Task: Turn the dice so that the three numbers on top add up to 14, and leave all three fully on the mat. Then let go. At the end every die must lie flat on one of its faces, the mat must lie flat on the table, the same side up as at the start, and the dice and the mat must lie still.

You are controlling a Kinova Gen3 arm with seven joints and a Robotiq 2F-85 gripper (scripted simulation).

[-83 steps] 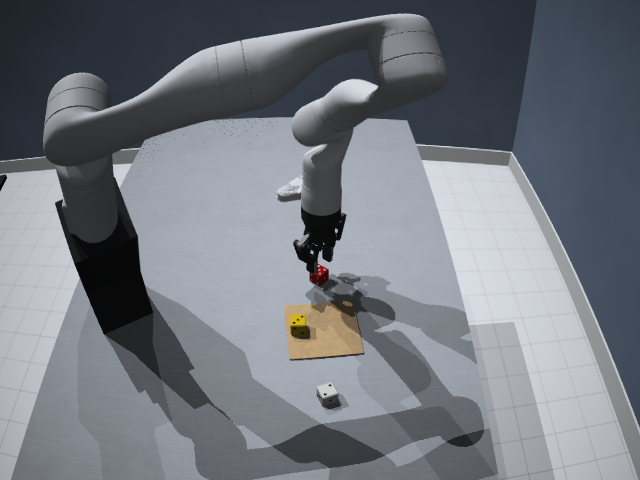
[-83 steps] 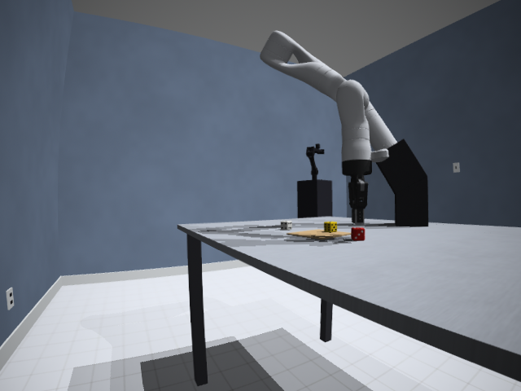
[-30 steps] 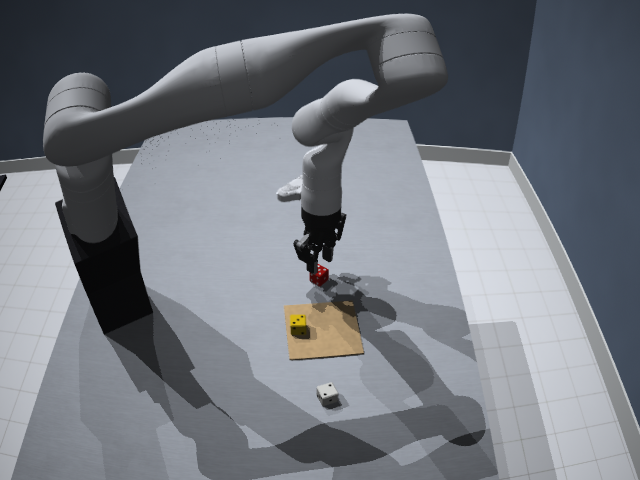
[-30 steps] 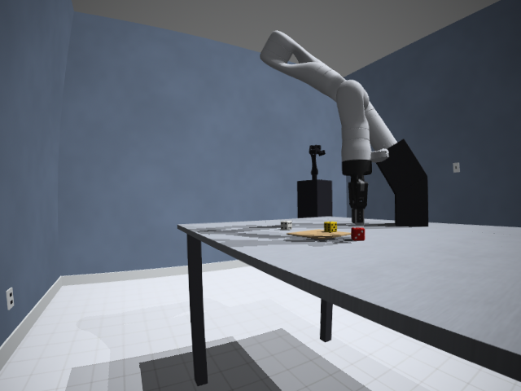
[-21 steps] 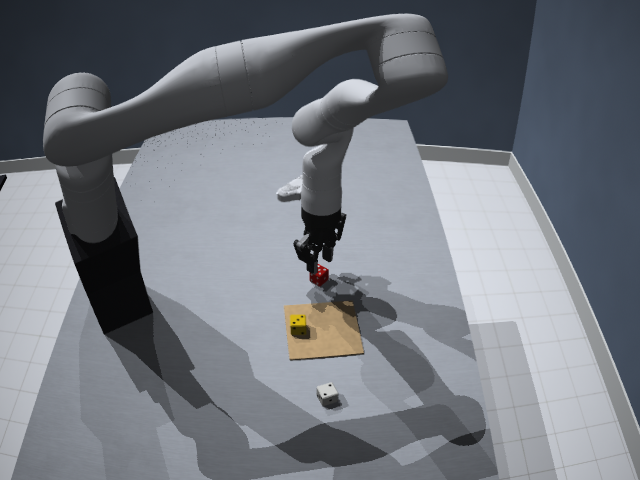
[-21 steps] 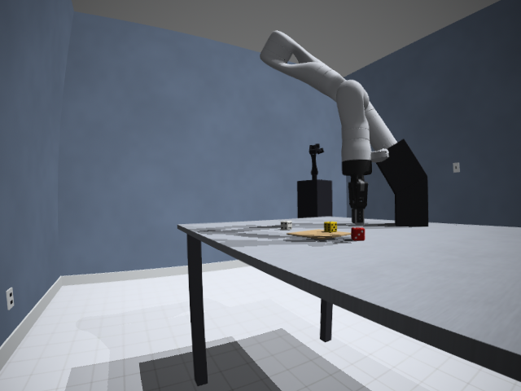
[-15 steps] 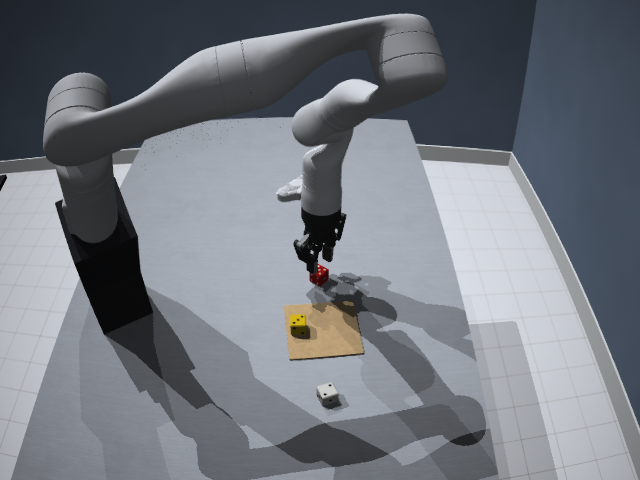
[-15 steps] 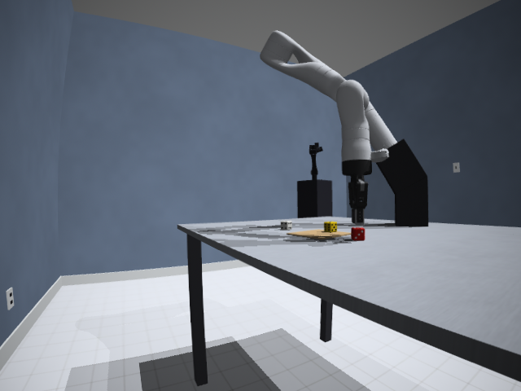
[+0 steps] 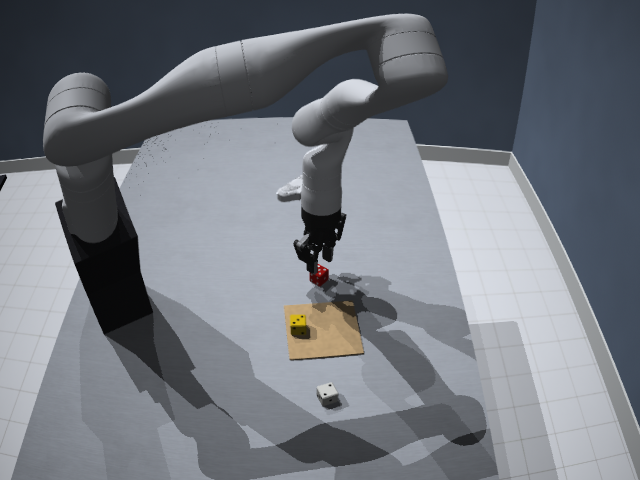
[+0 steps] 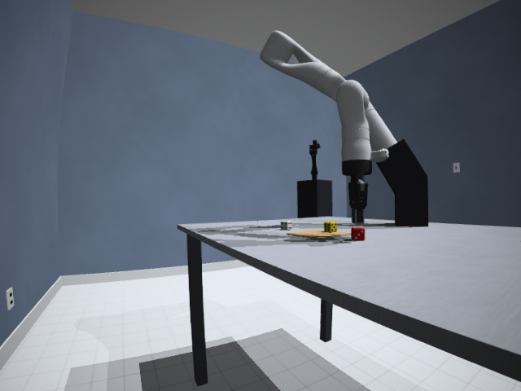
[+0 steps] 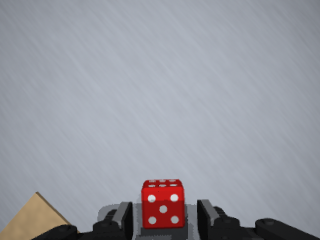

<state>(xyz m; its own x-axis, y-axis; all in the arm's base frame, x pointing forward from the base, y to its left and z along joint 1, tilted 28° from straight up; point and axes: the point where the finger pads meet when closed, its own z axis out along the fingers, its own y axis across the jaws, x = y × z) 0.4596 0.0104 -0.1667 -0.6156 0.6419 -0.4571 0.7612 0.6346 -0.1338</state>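
The red die is 4 cm below my hand. Round my hand: tan mat 14 cm to the right, 6 cm below, 2 cm behind; then yellow die 13 cm to the right, 7 cm behind, 4 cm below; then white die 30 cm to the right, 5 cm behind, 4 cm below.
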